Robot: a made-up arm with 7 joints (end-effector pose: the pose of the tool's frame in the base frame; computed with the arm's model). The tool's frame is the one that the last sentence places. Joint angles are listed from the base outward.
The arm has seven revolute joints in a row. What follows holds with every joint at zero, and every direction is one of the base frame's.
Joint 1 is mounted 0.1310 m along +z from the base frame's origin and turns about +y.
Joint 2 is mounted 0.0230 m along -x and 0.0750 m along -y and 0.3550 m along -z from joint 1 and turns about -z.
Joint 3 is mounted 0.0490 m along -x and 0.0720 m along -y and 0.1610 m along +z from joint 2 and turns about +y.
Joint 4 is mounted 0.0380 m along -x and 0.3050 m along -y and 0.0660 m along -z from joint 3 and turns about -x.
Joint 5 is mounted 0.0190 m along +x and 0.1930 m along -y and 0.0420 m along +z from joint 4 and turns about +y.
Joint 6 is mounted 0.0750 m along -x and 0.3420 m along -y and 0.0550 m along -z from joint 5 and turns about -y.
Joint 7 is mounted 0.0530 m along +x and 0.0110 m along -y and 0.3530 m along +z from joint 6 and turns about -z.
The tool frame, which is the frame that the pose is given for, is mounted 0.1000 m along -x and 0.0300 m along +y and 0.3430 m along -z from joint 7; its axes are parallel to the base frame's.
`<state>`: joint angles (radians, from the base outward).
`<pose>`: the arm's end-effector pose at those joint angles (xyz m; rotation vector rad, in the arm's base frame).
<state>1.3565 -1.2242 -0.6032 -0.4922 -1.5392 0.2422 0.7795</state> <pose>-0.2687 -0.1960 -0.6877 1.5596 -0.0173 -1.4218</pose>
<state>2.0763 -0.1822 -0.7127 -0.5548 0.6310 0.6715 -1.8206</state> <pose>-0.5860 -0.9919 0.1259 1.5196 0.3073 1.1182</pose>
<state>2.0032 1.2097 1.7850 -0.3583 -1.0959 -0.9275 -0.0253</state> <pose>0.3166 -0.0709 1.0076 0.4432 -1.9412 1.9380</pose>
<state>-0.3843 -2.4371 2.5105 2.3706 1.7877 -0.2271 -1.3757</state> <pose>-0.0848 -0.0936 -0.3367 2.4030 0.4973 1.3387</pose>
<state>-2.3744 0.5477 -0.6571 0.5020 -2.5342 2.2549 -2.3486</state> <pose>0.4256 -0.8490 -0.2986 -0.9421 -1.5188 1.3957</pose>
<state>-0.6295 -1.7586 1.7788 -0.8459 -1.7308 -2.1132 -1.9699</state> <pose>0.8042 -0.5552 0.4905 0.5856 1.7777 1.5120</pose>
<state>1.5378 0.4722 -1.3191 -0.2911 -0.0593 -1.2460 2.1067</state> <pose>-0.3128 -0.9017 0.2704 -1.5296 0.7278 -1.8815</pose>
